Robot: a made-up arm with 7 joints.
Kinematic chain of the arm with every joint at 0, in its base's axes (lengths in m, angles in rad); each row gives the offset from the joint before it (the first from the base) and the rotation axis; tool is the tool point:
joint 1: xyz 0 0 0.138 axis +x
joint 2: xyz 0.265 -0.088 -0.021 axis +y
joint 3: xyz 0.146 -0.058 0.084 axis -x
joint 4: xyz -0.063 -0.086 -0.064 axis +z
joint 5: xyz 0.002 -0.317 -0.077 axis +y
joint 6: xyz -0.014 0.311 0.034 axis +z
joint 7: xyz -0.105 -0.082 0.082 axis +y
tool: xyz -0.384 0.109 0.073
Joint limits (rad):
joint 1: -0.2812..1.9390
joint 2: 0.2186..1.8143
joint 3: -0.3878..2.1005
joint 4: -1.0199..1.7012
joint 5: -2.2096..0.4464
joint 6: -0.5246..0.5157
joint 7: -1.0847..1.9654
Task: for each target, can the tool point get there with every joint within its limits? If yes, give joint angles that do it. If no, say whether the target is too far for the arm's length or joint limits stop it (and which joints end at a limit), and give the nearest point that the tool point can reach.
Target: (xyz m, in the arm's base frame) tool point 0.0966 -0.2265 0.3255
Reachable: yes | joints 0.8619 0.9923 0.2979 -0.4970 -1.1069 0.2505 1.4267
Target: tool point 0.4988 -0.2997 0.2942
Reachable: yes | joints 1.0546 1.3416 1.4219 0.3175 -0.8065 0.3658 1.5682
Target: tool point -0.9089 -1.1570 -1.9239
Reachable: no: too far | nearest point -0.0199 -0.3899 -0.5568 | short by 1.802 m
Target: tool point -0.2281 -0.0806 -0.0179
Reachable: yes | joints 0.3369 1.1501 0.0033 -0.0785 -1.1054 -0.1485 -0.5241
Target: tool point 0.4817 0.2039 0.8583
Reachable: no: joint limits stop it (at a limit: joint 1, joint 2, joint 3) | nearest point 0.4741 0.1711 0.8155 | short by 0.054 m
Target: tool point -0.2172 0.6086 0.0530
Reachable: no: joint limits stop it (at a limit: joint 1, joint 4, joint 6) | nearest point -0.1805 0.5682 0.0484 | short by 0.055 m
